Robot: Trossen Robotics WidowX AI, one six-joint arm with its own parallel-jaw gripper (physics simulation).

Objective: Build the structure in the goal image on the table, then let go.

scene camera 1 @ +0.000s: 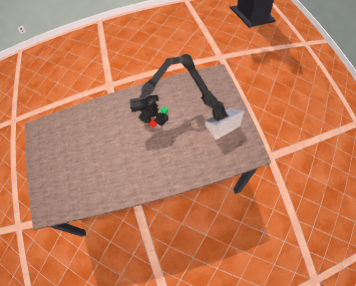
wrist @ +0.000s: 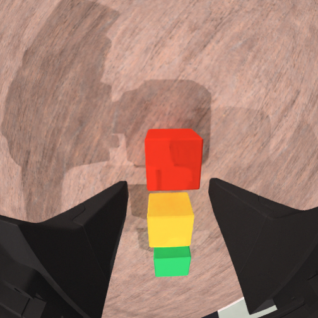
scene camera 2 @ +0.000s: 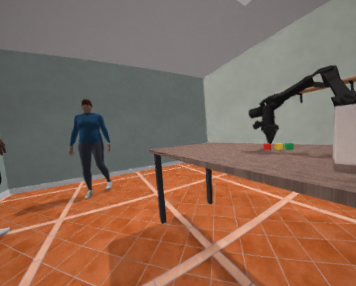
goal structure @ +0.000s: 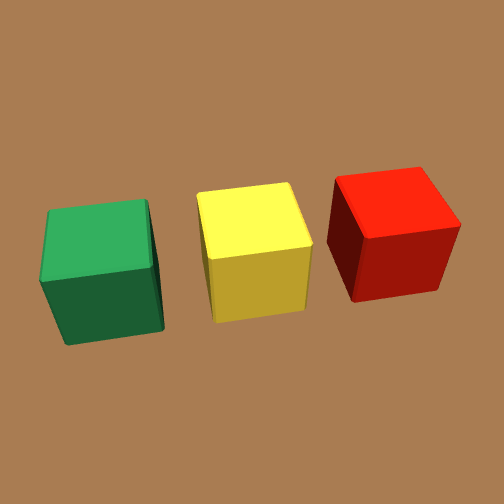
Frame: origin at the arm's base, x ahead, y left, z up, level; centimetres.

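Seen in the pictures: gripper, fingertip midpoint: [scene camera 1: 154, 119] [scene camera 2: 269, 143]; arm's base at its link origin: [scene camera 1: 221, 117].
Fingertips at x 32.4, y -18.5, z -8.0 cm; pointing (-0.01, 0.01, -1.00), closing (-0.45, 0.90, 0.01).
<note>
Pixels of each thing's top centre, then the offset from my fingertips to it. Level surfaces: height alone.
- red cube at its top centre: [scene camera 1: 152, 121] [scene camera 2: 267, 143] dx +1.2, dy +0.2, dz -0.3 cm
- table at its surface level: dz -3.6 cm
- yellow cube at its top centre: [scene camera 2: 278, 143] dx -3.7, dy -2.0, dz -0.3 cm
- green cube at its top centre: [scene camera 1: 164, 109] [scene camera 2: 288, 143] dx -8.0, dy -4.5, dz -0.3 cm
A red cube [scene camera 1: 153, 123] [scene camera 2: 267, 147] [wrist: 173, 162] lies on the table [scene camera 1: 90, 160] [scene camera 2: 225, 157] at one end of a row. A yellow cube [scene camera 2: 279, 146] [wrist: 170, 222] is in the middle, and a green cube [scene camera 1: 164, 110] [scene camera 2: 289, 146] [wrist: 172, 263] is at the other end. Small gaps show between the cubes in scene camera 2. In scene camera 1 the yellow cube is mostly hidden by the arm. My gripper [scene camera 2: 270, 142] [wrist: 168, 186] is open and empty. Its fingertips stand apart, just above the row near the red cube, with clearance on both sides in the wrist view.
The arm's white base block [scene camera 1: 226, 125] [scene camera 2: 345, 135] stands at the table's right end. A person in a blue top [scene camera 2: 90, 129] stands on the floor beyond the table. A black pedestal [scene camera 1: 255, 11] stands on the floor behind the table.
</note>
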